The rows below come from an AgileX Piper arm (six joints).
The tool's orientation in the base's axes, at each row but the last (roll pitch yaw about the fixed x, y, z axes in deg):
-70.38, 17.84, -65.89
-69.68, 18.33, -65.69
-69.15, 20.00, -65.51
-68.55, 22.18, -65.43
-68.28, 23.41, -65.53
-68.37, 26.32, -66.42
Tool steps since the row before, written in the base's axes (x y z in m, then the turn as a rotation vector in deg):
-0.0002, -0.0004, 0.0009, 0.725, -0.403, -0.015
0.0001, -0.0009, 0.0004, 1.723, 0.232, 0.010
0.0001, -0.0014, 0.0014, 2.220, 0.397, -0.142
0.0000, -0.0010, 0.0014, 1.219, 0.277, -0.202
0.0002, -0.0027, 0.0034, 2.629, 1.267, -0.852
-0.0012, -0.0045, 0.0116, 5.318, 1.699, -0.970
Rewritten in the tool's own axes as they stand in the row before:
0.0000, -0.0010, 0.0000, 0.637, -0.011, 0.532
0.0007, -0.0007, 0.0000, 0.469, 0.423, 1.620
0.0008, -0.0018, 0.0002, 0.574, 0.724, 2.062
0.0003, -0.0017, 0.0002, 0.312, 0.532, 1.106
0.0010, -0.0042, 0.0007, 0.280, 1.830, 2.412
-0.0019, -0.0122, 0.0017, 0.941, 2.620, 4.935

